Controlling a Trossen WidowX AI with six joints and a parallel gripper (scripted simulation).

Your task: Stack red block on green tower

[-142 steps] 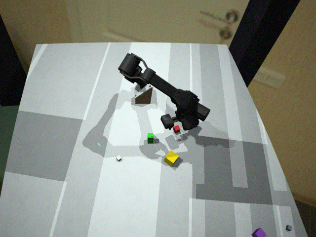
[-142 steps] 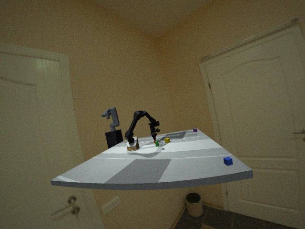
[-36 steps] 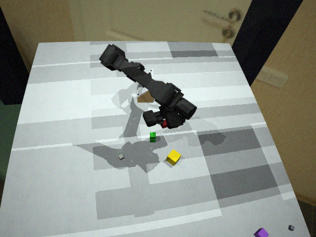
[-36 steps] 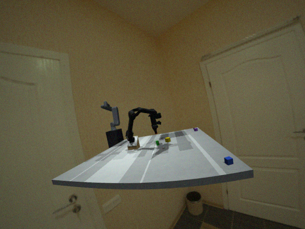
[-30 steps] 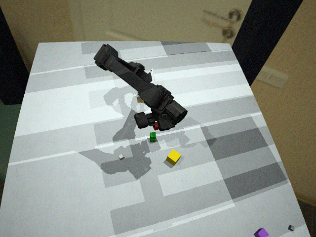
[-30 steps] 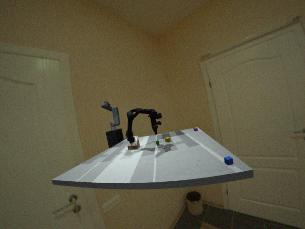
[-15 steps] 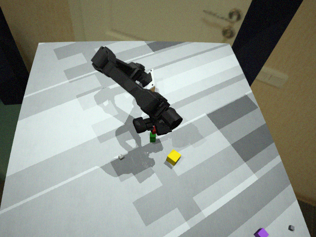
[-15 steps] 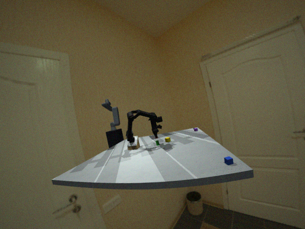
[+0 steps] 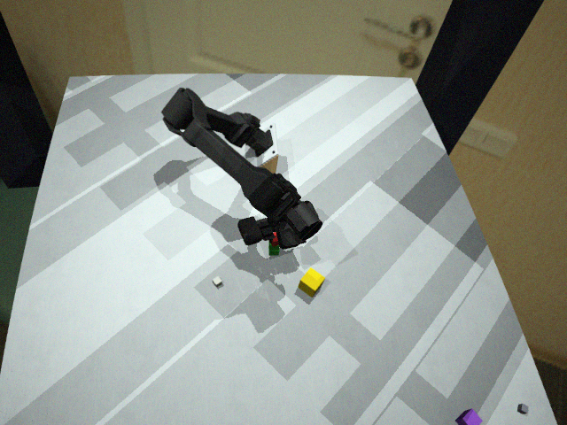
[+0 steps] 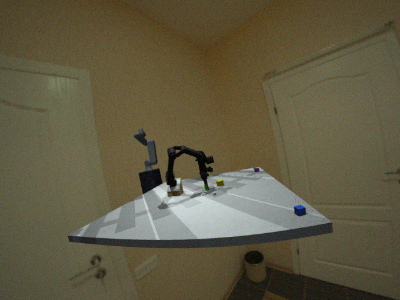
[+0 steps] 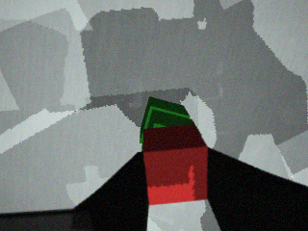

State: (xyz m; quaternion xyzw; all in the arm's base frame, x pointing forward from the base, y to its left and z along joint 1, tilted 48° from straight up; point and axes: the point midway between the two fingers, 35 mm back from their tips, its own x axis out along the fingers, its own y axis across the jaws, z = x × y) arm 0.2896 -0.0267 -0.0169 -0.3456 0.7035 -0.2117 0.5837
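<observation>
The red block is 1 cm above my gripper tip. Round my gripper tip: purple cube 50 cm ahead, 38 cm to the left, 4 cm below; yellow cube 11 cm ahead, 8 cm to the left, 4 cm below; tiny white cube 15 cm to the right, 8 cm ahead, 5 cm below.
</observation>
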